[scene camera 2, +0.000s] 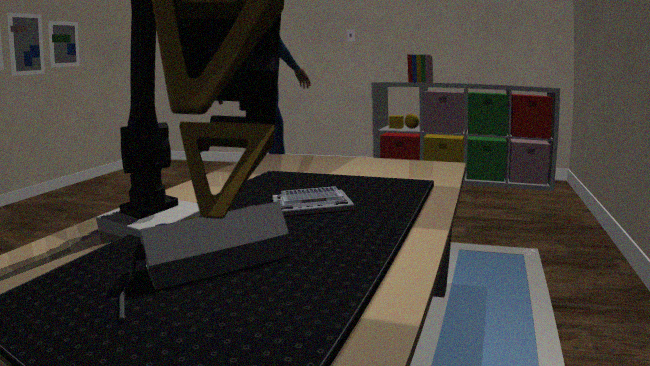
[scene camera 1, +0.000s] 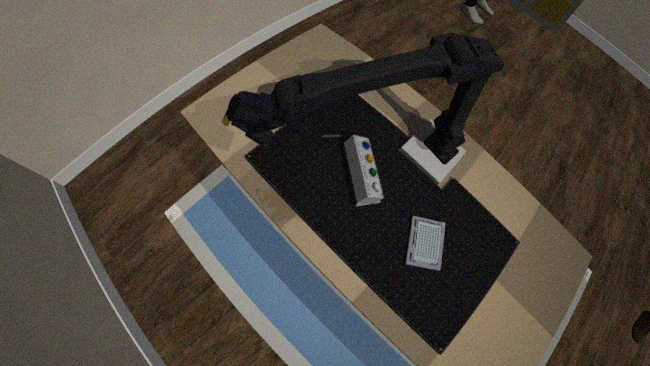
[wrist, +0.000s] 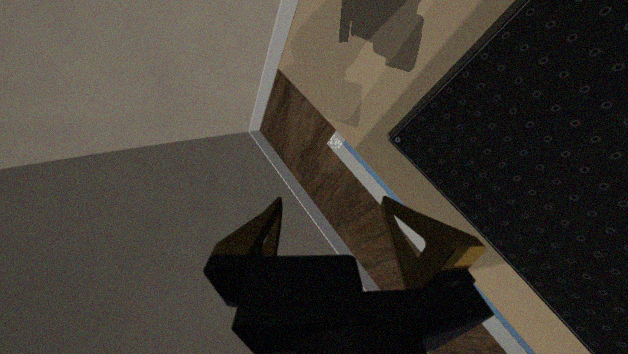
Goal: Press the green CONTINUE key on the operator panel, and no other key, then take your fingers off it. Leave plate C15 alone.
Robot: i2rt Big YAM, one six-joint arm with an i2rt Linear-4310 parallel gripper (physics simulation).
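Frame: origin at the arm's base, x back, y left, z down, level; millimetres.
Where they show: gripper, between the fingertips: (scene camera 2: pixel 201 175) (scene camera 1: pixel 237 128) (wrist: pixel 332 201); arm's base, origin of its link: (scene camera 2: pixel 149 208) (scene camera 1: pixel 440 147).
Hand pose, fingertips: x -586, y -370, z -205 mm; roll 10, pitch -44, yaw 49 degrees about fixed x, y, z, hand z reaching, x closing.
Each offset is from my fingertips to the top centre of the thing. "pt": to the spot under its first point. Level surfaces: height alone.
The operator panel @[dy +264, dx +274, dz +136 mm] (scene camera 1: pixel 356 172) (scene camera 2: pixel 220 245) is a grey sloped box on the black mat. Its green key @[dy +297, dx +281, dz +146 mm] (scene camera 1: pixel 373 172) sits between a yellow key @[dy +253, dx +306, dz +146 mm] (scene camera 1: pixel 369 158) and a round white one @[pt dy +344, dx +254, dz +149 mm] (scene camera 1: pixel 376 187); a blue key @[dy +210, dx +330, dz +146 mm] (scene camera 1: pixel 366 145) is at the far end. The key face is turned away in scene camera 2. Plate C15 @[dy +582, dx +284, dz +194 mm] (scene camera 1: pixel 426 243) (scene camera 2: pixel 316 200), a pale gridded plate, lies flat, apart from the panel. My gripper (scene camera 2: pixel 201 162) (wrist: pixel 332 201) is open and empty, raised to the left of the panel in scene camera 1, where its fingers are mostly hidden. The panel does not show in the wrist view.
The arm's white base plate (scene camera 1: pixel 428 160) stands beside the mat @[dz +220 mm] (scene camera 1: pixel 320 195), near the panel's key side. A thin grey rod @[pt dy +88, dx +286, dz +215 mm] (scene camera 1: pixel 331 136) (scene camera 2: pixel 122 304) lies by the panel's blue-key end. The wooden table edge (scene camera 1: pixel 280 205) borders the mat. A shelf unit (scene camera 2: pixel 379 107) and a person stand beyond.
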